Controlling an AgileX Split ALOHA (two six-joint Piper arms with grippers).
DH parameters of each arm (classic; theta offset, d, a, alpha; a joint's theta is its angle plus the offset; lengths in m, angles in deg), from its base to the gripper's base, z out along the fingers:
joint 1: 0 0.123 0 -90
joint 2: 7.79 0 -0.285 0
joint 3: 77.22 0 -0.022 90
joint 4: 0 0.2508 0 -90
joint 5: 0 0 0.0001 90
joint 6: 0 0.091 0 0
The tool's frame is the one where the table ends.
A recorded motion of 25 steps. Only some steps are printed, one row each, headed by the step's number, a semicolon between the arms.
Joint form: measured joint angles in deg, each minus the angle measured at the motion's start. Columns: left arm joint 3, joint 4, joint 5, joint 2, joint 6, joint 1; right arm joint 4, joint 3, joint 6, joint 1, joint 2, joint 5.
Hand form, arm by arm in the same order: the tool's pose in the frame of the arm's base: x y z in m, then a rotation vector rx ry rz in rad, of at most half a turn. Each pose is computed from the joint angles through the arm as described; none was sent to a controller.
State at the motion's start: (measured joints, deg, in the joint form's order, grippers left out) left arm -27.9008 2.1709 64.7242 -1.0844 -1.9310 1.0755; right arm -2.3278 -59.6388 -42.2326 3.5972 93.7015 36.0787
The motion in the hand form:
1: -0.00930 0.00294 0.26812 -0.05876 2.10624 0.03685; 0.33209 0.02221 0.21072 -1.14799 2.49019 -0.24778
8: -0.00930 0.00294 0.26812 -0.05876 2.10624 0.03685; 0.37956 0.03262 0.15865 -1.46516 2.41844 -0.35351
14: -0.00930 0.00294 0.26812 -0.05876 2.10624 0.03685; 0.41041 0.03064 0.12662 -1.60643 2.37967 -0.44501
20: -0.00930 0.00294 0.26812 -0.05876 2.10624 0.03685; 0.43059 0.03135 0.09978 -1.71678 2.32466 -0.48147
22: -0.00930 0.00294 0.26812 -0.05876 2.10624 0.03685; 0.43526 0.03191 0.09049 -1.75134 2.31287 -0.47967
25: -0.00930 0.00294 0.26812 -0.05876 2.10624 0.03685; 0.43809 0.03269 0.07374 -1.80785 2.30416 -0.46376
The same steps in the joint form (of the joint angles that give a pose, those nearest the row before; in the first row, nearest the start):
1: 0.00 0.00 0.00 0.00 0.00 0.00; -0.62 -1.18 -0.94 0.70 2.13 -0.51
8: 0.00 0.00 0.00 0.00 0.00 0.00; -8.14 -8.98 -6.14 2.66 16.45 -3.44
14: 0.00 0.00 0.00 0.00 0.00 0.00; -14.86 -15.61 -6.48 2.66 25.37 -4.11
20: 0.00 0.00 0.00 0.00 0.00 0.00; -17.43 -20.39 -9.02 2.66 31.86 -5.34
22: 0.00 0.00 0.00 0.00 0.00 0.00; -17.46 -21.75 -10.31 2.66 33.83 -5.47
25: 0.00 0.00 0.00 0.00 0.00 0.00; -17.21 -22.85 -12.27 2.68 36.61 -5.72

